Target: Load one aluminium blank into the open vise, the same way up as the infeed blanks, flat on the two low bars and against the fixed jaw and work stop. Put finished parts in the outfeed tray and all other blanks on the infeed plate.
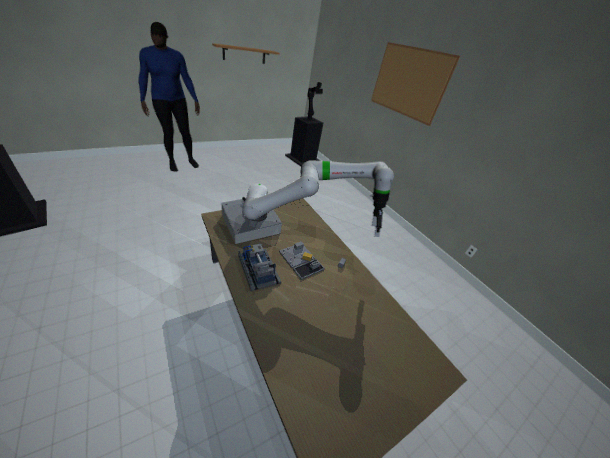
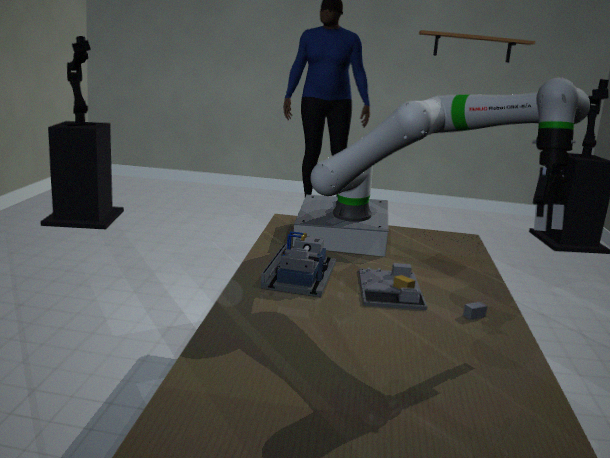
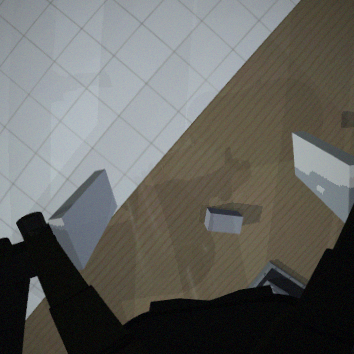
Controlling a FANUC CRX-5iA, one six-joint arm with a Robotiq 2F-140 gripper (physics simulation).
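Places are measured from the arm's base along level axes (x ahead, y down, z left), in millimetres.
Pixels of known places: gripper, fingertip midpoint: [image 1: 375, 231] [image 2: 548, 229] [image 3: 199, 171]; arm's base, link origin: [image 2: 352, 214].
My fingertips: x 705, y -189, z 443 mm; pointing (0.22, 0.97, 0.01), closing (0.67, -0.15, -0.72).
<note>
For each thing: its middle in the pictures, then the offset to it from my fingertips. Level surfaces: height alone.
- loose grey aluminium blank, body centre: [image 3: 222, 220] [image 2: 475, 310] [image 1: 342, 262] dx -67, dy +280, dz -142 mm
- wooden table, surface height: dy +299 mm
- blue-grey vise, body centre: [image 2: 301, 261] [image 1: 259, 263] dx -322, dy +249, dz -650 mm
- grey blank, body centre: [image 2: 401, 270] dx -347, dy +272, dz -309 mm
- yellow part, body centre: [image 2: 404, 283] [image 1: 307, 256] dx -231, dy +272, dz -324 mm
My gripper [image 1: 377, 227] [image 2: 548, 216] [image 3: 199, 171] is open and empty. It hangs high over the table's right edge. A loose grey aluminium blank [image 1: 341, 263] [image 2: 474, 310] [image 3: 223, 220] lies on the wooden table [image 1: 344, 344] below it, apart from the fixtures. The blue-grey vise [image 1: 258, 265] [image 2: 298, 268] stands in front of the robot base. Right of it lies the grey infeed plate [image 1: 290, 253] [image 2: 369, 278] with a grey blank [image 2: 401, 269] and a yellow part [image 1: 307, 256] [image 2: 404, 281] on it. The dark outfeed tray [image 1: 309, 269] [image 2: 380, 296] [image 3: 281, 277] adjoins the plate.
The robot base block [image 1: 250, 224] [image 2: 344, 229] stands at the table's far end. A person [image 1: 167, 94] [image 2: 329, 88] stands on the floor behind it. Black pedestals [image 1: 306, 137] [image 2: 574, 197] [image 2: 80, 172] stand off the table. The table edge runs under the gripper.
</note>
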